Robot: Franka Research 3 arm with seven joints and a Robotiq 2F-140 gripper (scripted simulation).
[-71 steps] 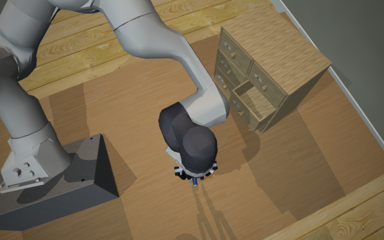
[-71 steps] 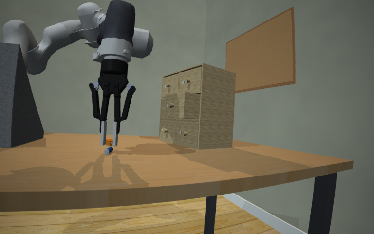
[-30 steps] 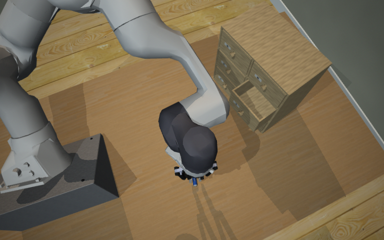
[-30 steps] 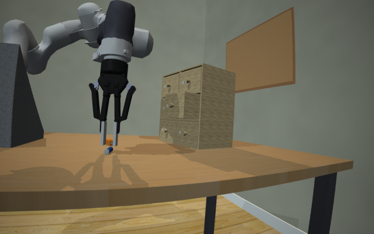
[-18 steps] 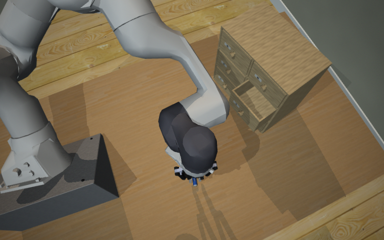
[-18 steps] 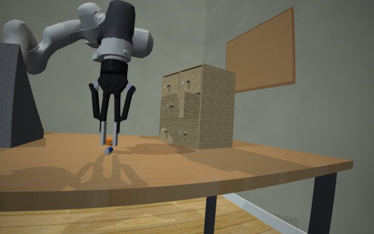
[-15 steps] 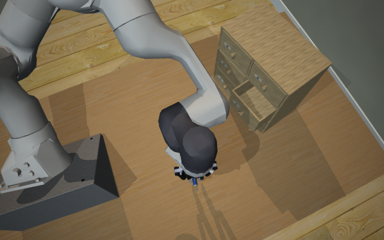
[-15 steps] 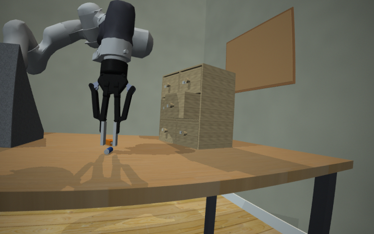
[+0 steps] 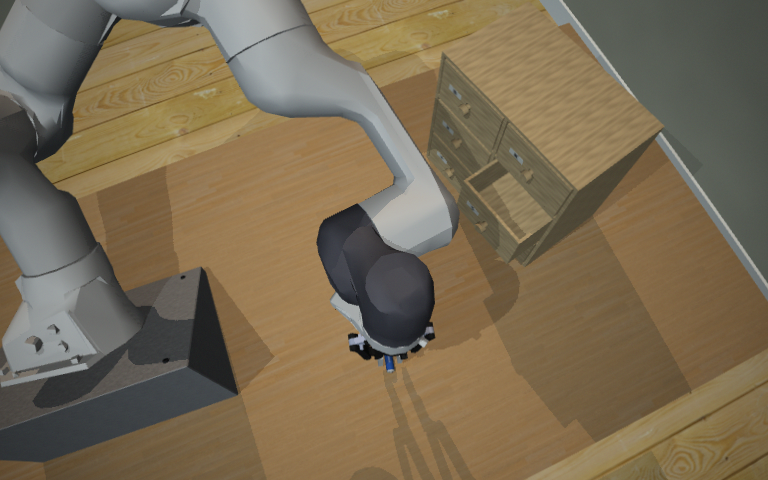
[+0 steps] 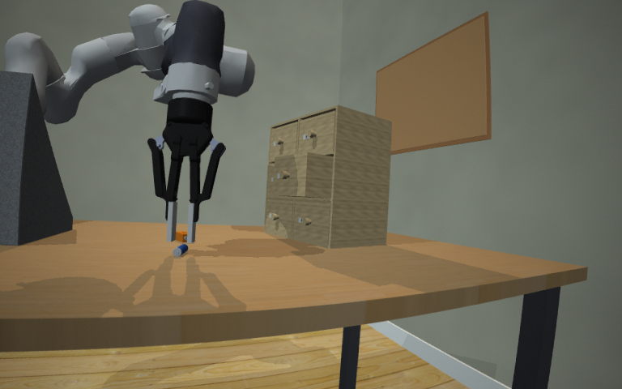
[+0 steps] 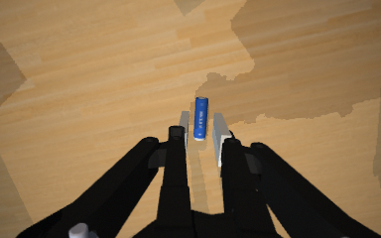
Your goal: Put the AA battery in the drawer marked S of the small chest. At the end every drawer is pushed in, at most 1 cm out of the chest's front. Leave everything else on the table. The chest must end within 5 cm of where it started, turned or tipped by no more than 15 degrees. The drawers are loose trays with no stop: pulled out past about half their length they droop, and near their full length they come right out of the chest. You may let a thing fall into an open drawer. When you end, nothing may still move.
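Now: the blue AA battery 50 mm below my hand. The rest, counted from my hand: small orange object 150 mm to the left, 50 mm below; then drawer 290 mm ahead, 160 mm to the left, 80 mm above.
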